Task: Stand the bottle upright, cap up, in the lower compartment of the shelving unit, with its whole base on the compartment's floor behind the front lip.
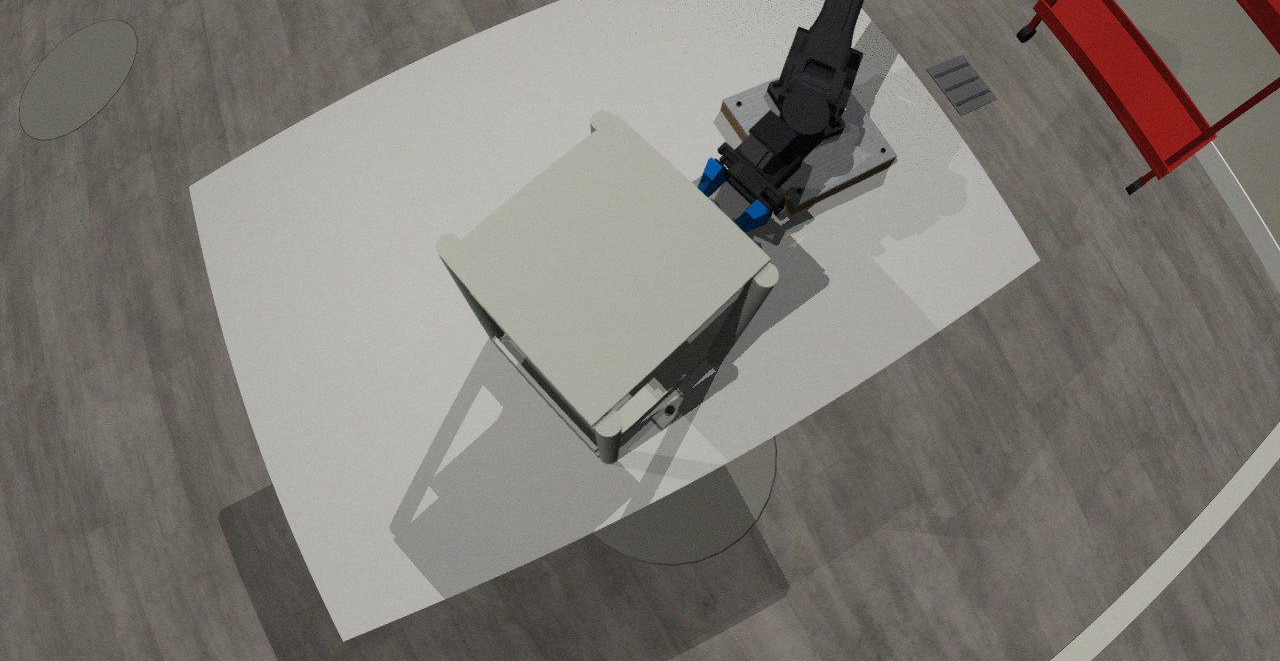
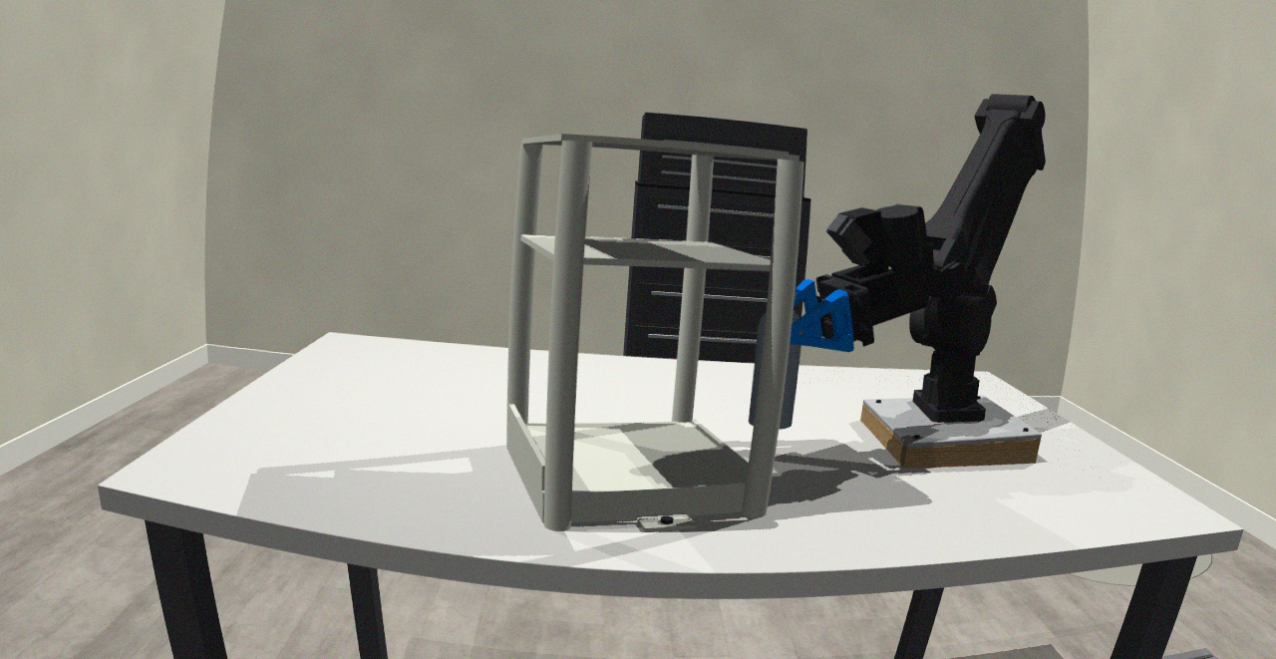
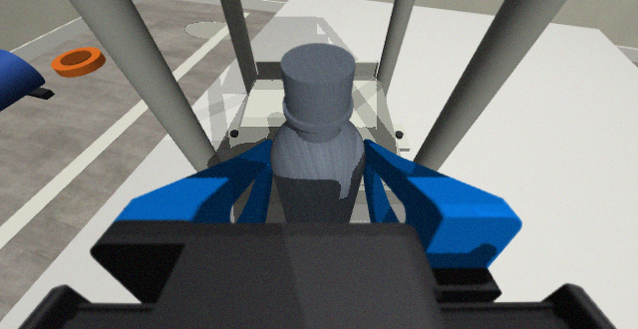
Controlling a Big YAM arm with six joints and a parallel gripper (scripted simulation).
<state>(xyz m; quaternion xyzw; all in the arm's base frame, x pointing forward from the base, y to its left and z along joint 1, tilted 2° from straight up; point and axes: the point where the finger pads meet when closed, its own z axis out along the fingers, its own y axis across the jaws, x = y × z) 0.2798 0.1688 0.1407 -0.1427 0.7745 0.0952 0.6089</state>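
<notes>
Right now my hand is 15 cm short of the shelving unit, 6 cm to the right of it and 1 cm below it. Also, from my hand: grey bottle (right at my hand).
</notes>
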